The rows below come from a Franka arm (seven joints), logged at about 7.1 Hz.
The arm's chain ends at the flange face. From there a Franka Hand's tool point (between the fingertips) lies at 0.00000 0.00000 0.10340 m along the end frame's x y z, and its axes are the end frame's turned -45 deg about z.
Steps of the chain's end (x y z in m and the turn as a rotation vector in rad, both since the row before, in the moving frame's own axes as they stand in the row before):
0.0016 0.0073 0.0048 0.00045 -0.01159 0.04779
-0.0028 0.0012 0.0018 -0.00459 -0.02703 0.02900
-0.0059 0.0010 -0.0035 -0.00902 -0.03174 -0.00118
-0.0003 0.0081 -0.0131 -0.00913 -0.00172 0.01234
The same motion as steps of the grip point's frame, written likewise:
-0.0048 0.0054 0.0048 0.00851 -0.00788 0.04779
-0.0051 -0.0028 0.0018 0.01587 -0.02236 0.02900
-0.0079 -0.0051 -0.0036 0.01607 -0.02882 -0.00118
-0.0067 0.0061 -0.0131 -0.00524 -0.00767 0.01234

